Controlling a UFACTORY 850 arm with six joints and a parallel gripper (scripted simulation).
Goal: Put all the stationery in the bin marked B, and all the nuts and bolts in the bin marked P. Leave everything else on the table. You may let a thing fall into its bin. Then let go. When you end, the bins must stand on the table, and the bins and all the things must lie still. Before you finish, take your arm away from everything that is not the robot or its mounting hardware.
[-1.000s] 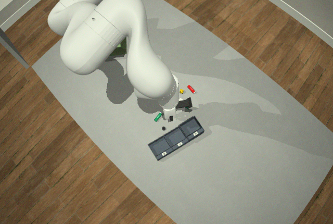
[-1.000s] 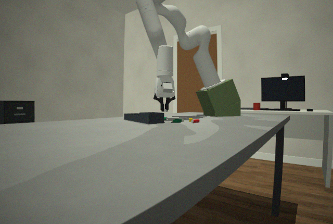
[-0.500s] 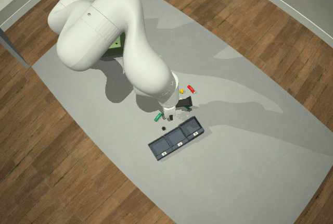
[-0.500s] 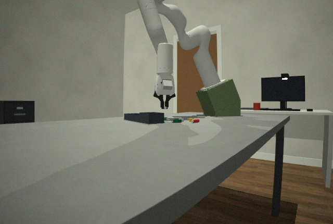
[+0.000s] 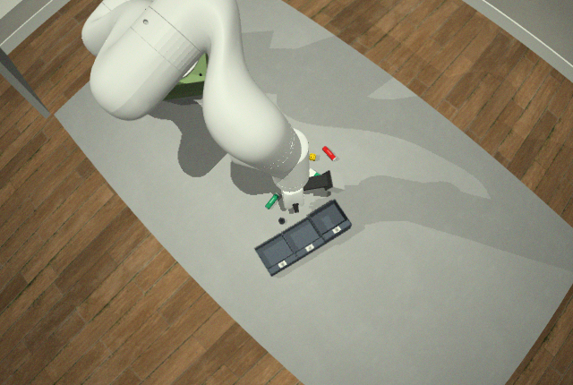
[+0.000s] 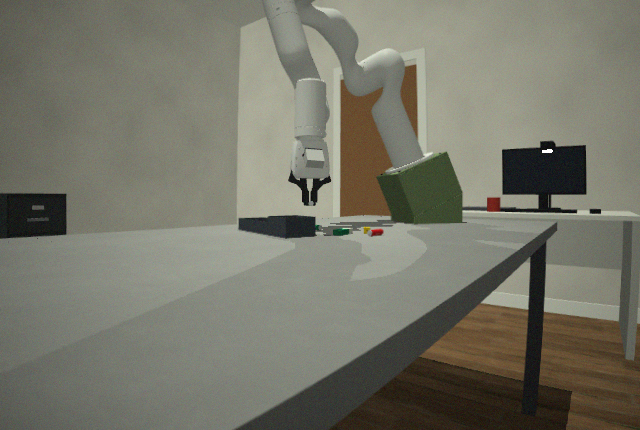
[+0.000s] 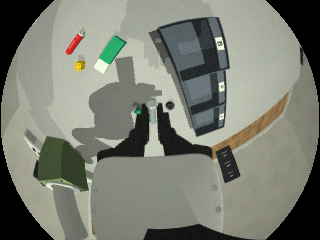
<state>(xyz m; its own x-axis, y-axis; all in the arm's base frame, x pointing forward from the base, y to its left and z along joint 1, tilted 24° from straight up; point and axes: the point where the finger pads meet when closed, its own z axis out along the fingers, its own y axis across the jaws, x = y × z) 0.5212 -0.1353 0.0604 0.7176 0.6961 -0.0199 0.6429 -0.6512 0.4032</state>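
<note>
Now: hand 2 cm above the white bolt. Also, from my hand: green cylinder: 8 cm below, 6 cm behind, 2 cm to the right; black nut: 9 cm below, 5 cm to the right, 1 cm behind; dark bin row: 7 cm to the right, 7 cm below, 7 cm ahead.
</note>
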